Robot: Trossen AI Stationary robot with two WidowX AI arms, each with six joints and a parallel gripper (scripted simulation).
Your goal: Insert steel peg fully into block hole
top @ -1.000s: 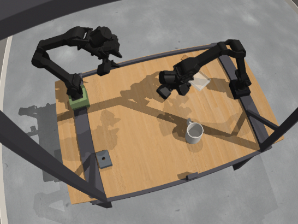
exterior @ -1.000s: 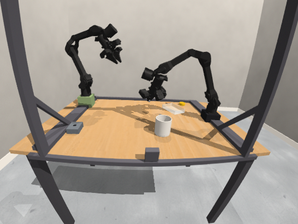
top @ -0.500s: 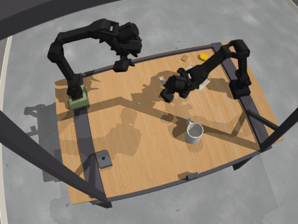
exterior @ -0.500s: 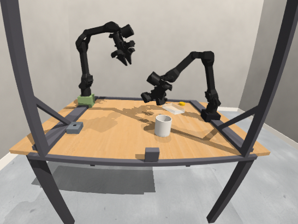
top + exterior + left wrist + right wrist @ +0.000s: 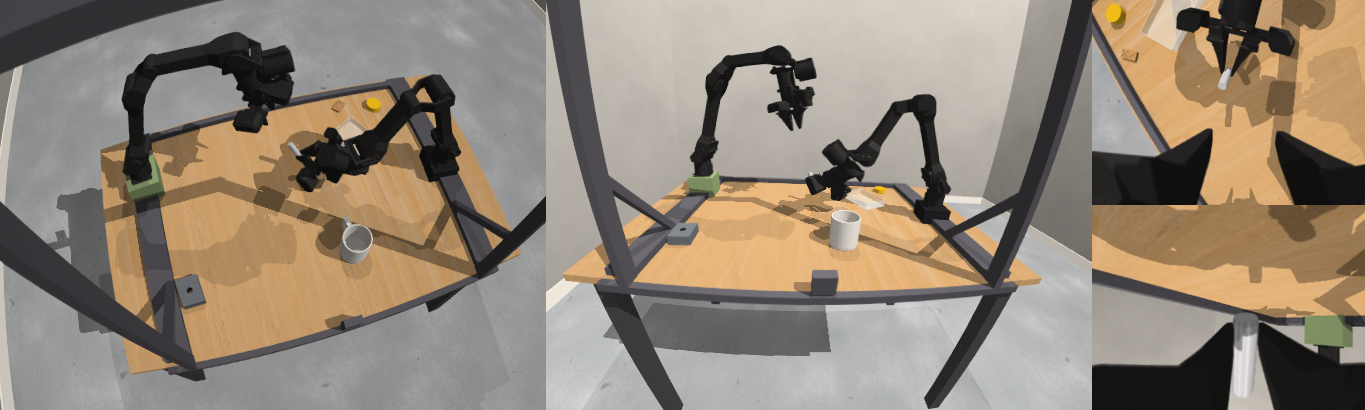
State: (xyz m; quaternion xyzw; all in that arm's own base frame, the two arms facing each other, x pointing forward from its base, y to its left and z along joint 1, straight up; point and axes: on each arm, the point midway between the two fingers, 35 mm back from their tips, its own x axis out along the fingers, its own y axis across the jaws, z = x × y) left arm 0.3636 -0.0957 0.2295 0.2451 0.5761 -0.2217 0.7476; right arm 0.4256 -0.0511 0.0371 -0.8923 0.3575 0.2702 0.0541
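Now: the steel peg 2 cm ahead of my left hand, 7 cm to the right of it and 22 cm below it. Also, from my left hand: yellow disc: 25 cm ahead, 36 cm to the right, 30 cm below; clear tray: 10 cm ahead, 28 cm to the right, 30 cm below.
Now: right hand 20 mm short of the steel peg and 30 mm to the right of it. The rest, counted from my right hand: yellow disc 250 mm ahead, 260 mm to the right, 80 mm below; clear tray 100 mm ahead, 170 mm to the right, 80 mm below.
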